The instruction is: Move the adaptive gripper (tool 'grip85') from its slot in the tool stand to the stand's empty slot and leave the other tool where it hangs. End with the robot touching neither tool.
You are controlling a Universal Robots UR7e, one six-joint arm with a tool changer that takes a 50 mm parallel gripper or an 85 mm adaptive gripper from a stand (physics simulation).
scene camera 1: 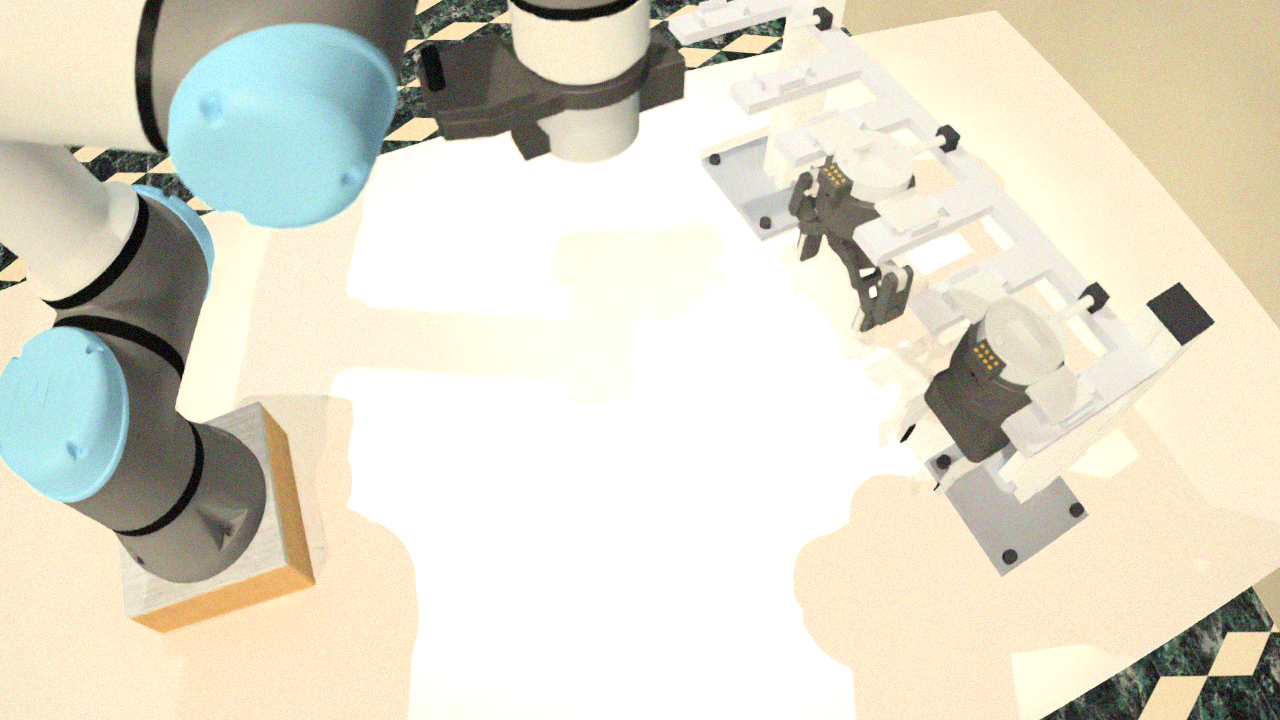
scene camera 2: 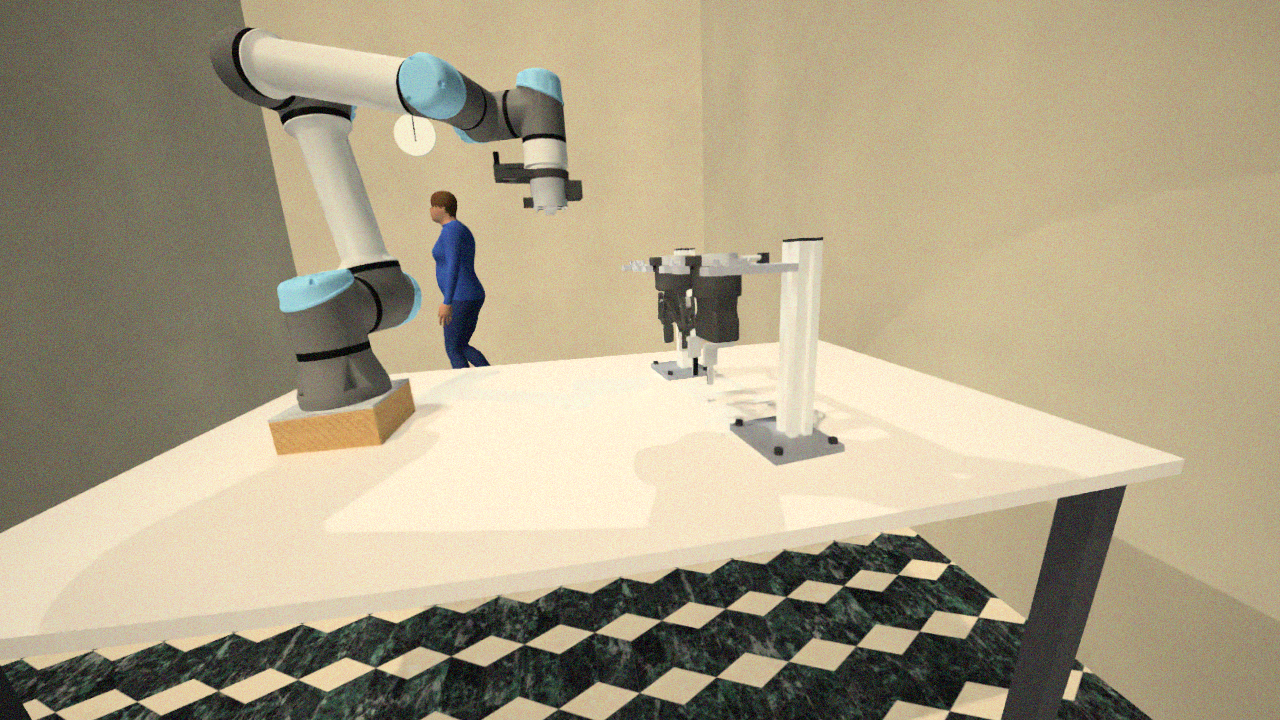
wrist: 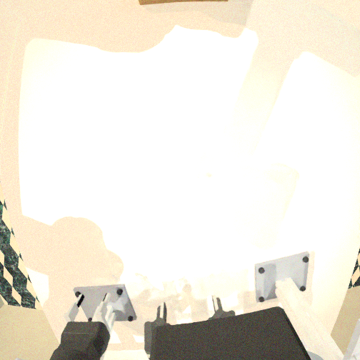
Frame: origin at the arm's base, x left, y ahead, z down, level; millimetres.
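Where they show: hand, tool point: point(scene camera 2: 550, 208); arm's base, link origin: point(scene camera 1: 196, 506) point(scene camera 2: 347, 396).
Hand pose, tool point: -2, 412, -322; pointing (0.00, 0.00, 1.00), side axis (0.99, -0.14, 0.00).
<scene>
Each offset is from my tool point to the centre of the thing, as dx, dy, dz. "spot": to the spot under its first point. Level surfaces: height alone.
The arm's wrist ends in a bare round tool changer point(scene camera 1: 592, 134) point(scene camera 2: 548, 195), with no gripper mounted, high above the table and apart from both tools. The adaptive gripper point(scene camera 1: 841, 223) point(scene camera 2: 675, 300) hangs in the middle slot of the tool stand point(scene camera 1: 904, 100) point(scene camera 2: 799, 340), its two black fingers spread; their tips show low in the wrist view. The parallel gripper point(scene camera 1: 980, 394) point(scene camera 2: 717, 308) point(wrist: 82, 340), a dark block with pale fingers, hangs in the slot nearest scene camera 1. The far end slot, beside a pale fork prong @(spot: +110, +212, +105) point(scene camera 1: 796, 82), is empty.
The stand's posts rise from two grey base plates @(spot: -256, +336, +382) point(scene camera 1: 1015, 528) point(scene camera 2: 787, 443) on the white table @(dz +394) point(scene camera 1: 581, 537) point(scene camera 2: 537, 465). The arm's base is on a wooden block point(scene camera 1: 223, 600) point(scene camera 2: 331, 434). A person in blue point(scene camera 2: 456, 259) is beyond the table.
</scene>
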